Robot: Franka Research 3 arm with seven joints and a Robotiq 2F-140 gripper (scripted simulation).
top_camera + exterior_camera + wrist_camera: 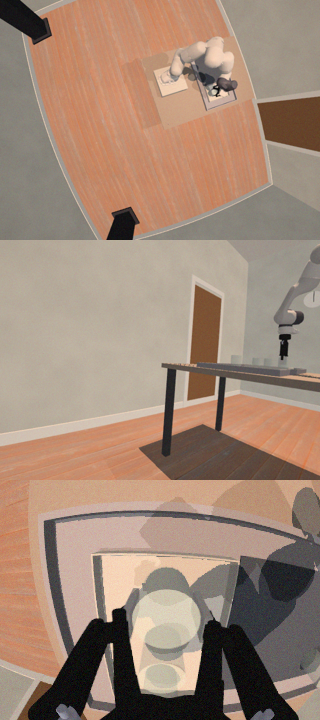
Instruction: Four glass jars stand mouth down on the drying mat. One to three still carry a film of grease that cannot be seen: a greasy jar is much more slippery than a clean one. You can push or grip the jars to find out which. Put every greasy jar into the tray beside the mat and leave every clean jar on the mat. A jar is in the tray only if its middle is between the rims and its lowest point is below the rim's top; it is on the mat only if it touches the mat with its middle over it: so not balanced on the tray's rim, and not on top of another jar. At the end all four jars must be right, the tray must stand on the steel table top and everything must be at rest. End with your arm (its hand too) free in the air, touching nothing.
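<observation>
The tray lies 10 cm ahead of my hand, 7 cm below it and 1 cm to the right of it. From my hand the other things lie so: grey drying mat (31 cm to the left, 11 cm ahead, 8 cm below).
</observation>
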